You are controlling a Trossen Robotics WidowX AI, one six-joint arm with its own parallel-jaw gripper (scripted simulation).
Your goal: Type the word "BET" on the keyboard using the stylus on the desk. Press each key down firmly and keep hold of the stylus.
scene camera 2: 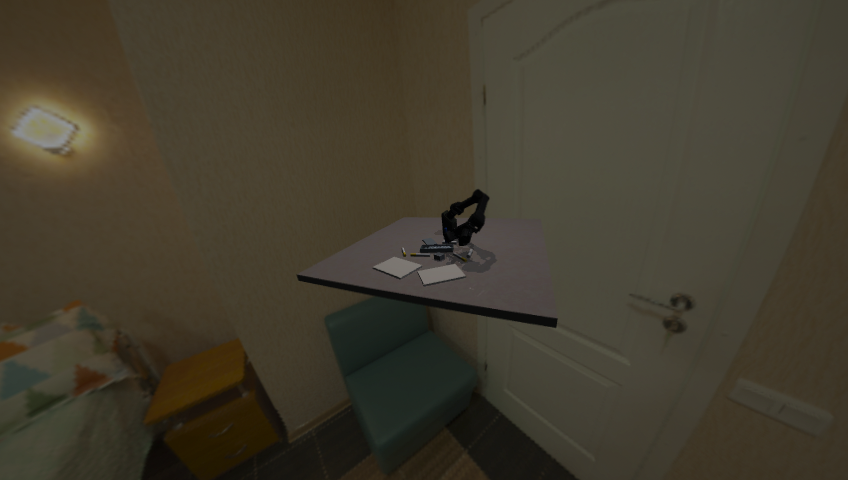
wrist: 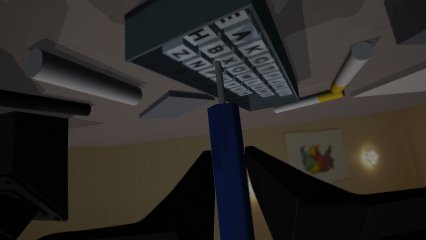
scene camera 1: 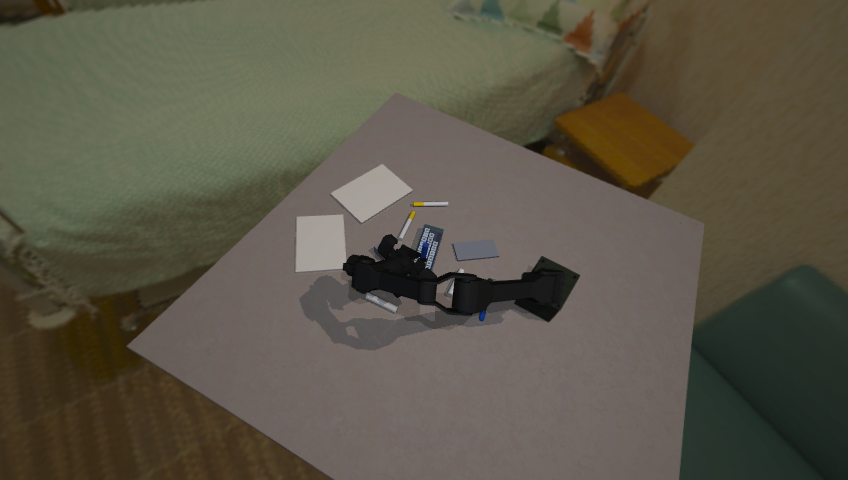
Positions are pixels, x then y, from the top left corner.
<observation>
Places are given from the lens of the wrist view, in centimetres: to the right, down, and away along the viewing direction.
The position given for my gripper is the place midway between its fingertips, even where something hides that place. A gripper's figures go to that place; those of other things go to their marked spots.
my gripper (wrist: 228, 155): 1, 2, 11
grey card (wrist: 173, 104): -6, -2, 27
</observation>
